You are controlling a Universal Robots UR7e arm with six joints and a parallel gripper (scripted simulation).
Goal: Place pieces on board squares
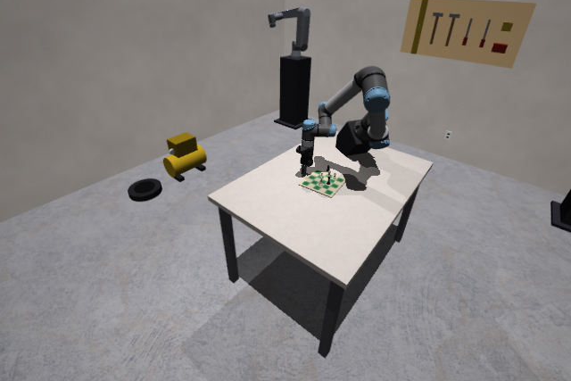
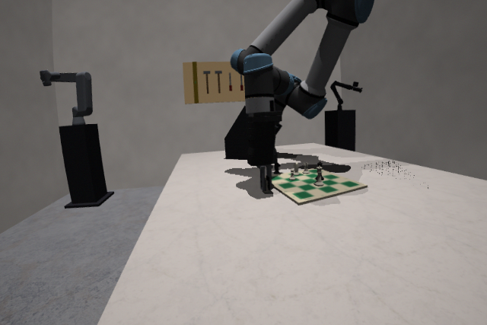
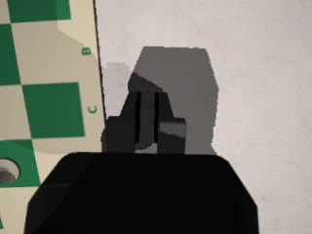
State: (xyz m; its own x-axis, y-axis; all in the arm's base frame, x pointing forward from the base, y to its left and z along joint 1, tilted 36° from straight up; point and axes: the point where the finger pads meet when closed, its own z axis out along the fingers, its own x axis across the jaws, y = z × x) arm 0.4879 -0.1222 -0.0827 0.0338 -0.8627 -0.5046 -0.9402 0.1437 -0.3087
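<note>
The cream chessboard is 1 cm behind my hand, 14 cm to the left of it and 2 cm below it.
</note>
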